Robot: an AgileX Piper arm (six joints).
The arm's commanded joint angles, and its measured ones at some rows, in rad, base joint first. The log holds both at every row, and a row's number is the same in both.
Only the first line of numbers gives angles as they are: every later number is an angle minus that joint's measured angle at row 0.
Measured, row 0: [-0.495 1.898 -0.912 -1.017 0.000 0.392]
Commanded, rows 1 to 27: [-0.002 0.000 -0.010 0.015 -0.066 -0.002]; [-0.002 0.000 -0.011 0.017 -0.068 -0.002]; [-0.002 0.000 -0.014 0.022 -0.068 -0.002]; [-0.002 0.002 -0.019 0.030 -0.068 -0.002]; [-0.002 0.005 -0.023 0.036 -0.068 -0.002]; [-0.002 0.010 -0.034 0.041 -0.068 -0.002]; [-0.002 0.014 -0.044 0.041 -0.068 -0.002]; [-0.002 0.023 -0.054 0.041 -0.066 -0.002]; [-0.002 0.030 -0.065 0.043 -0.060 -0.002]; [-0.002 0.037 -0.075 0.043 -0.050 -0.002]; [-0.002 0.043 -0.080 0.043 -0.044 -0.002]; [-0.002 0.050 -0.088 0.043 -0.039 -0.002]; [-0.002 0.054 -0.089 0.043 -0.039 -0.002]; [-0.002 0.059 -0.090 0.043 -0.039 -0.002]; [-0.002 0.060 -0.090 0.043 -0.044 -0.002]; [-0.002 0.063 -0.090 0.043 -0.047 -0.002]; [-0.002 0.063 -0.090 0.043 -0.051 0.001]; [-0.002 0.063 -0.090 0.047 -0.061 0.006]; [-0.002 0.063 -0.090 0.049 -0.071 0.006]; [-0.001 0.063 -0.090 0.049 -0.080 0.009]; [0.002 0.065 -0.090 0.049 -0.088 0.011]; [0.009 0.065 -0.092 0.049 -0.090 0.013]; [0.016 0.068 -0.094 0.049 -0.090 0.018]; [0.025 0.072 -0.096 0.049 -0.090 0.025]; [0.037 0.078 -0.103 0.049 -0.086 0.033]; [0.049 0.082 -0.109 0.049 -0.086 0.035]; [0.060 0.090 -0.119 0.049 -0.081 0.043]
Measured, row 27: [0.020 0.068 -0.091 0.048 -0.069 0.019]
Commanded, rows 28 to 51: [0.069 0.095 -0.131 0.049 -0.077 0.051]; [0.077 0.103 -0.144 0.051 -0.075 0.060]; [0.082 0.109 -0.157 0.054 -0.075 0.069]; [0.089 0.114 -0.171 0.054 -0.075 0.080]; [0.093 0.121 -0.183 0.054 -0.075 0.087]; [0.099 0.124 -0.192 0.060 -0.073 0.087]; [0.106 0.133 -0.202 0.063 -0.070 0.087]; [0.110 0.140 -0.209 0.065 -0.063 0.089]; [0.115 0.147 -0.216 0.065 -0.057 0.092]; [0.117 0.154 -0.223 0.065 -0.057 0.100]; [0.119 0.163 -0.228 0.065 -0.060 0.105]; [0.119 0.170 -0.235 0.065 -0.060 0.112]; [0.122 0.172 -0.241 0.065 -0.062 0.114]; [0.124 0.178 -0.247 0.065 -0.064 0.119]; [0.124 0.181 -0.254 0.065 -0.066 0.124]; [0.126 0.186 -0.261 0.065 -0.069 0.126]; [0.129 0.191 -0.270 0.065 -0.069 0.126]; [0.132 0.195 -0.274 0.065 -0.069 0.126]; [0.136 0.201 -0.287 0.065 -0.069 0.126]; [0.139 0.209 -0.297 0.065 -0.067 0.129]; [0.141 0.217 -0.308 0.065 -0.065 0.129]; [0.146 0.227 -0.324 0.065 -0.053 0.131]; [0.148 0.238 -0.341 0.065 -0.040 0.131]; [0.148 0.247 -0.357 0.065 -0.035 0.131]
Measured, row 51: [0.139 0.215 -0.304 0.064 -0.056 0.124]
